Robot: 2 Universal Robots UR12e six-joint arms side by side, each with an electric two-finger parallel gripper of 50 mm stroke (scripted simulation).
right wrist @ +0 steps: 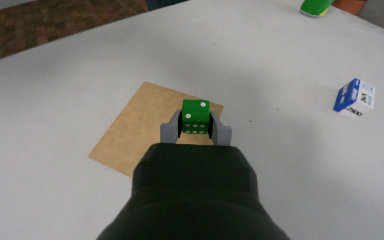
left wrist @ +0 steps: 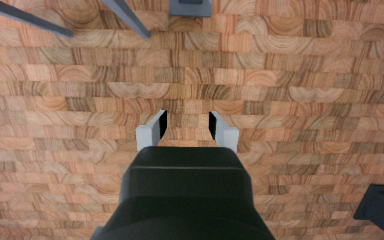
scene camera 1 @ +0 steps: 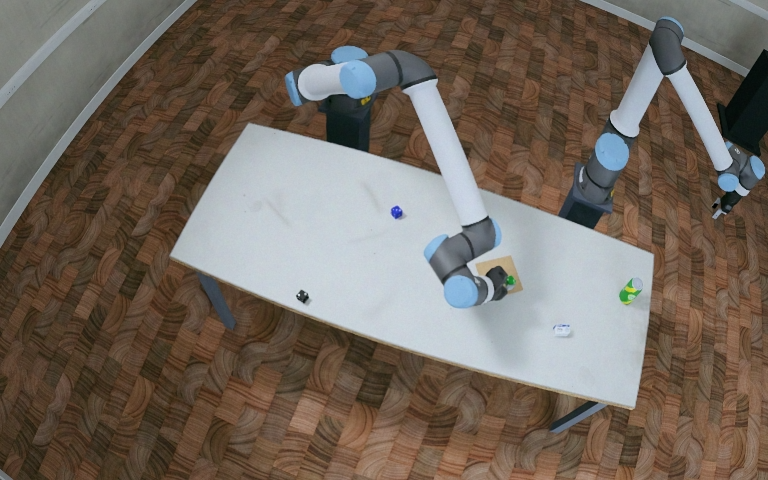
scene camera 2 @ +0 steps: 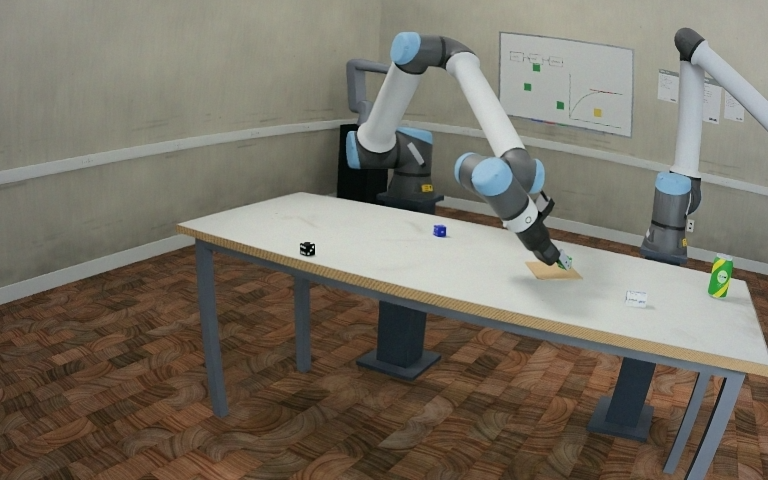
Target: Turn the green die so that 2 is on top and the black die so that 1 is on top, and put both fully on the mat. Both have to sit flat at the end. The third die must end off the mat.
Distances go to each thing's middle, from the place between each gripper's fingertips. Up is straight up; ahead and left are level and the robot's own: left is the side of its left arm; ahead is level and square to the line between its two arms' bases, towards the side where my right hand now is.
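Right gripper (scene camera 2: 564, 265) is 3 cm past the tan mat (right wrist: 137, 127), 3 cm to the left of it and 4 cm above it. The green die (right wrist: 195, 119) is 1 cm behind my right hand and 1 cm to the left of it.
Measured from my left hand, the tan mat is 92 cm to the right, 59 cm ahead and 18 cm below; the green die is 88 cm to the right, 62 cm ahead and 14 cm below.
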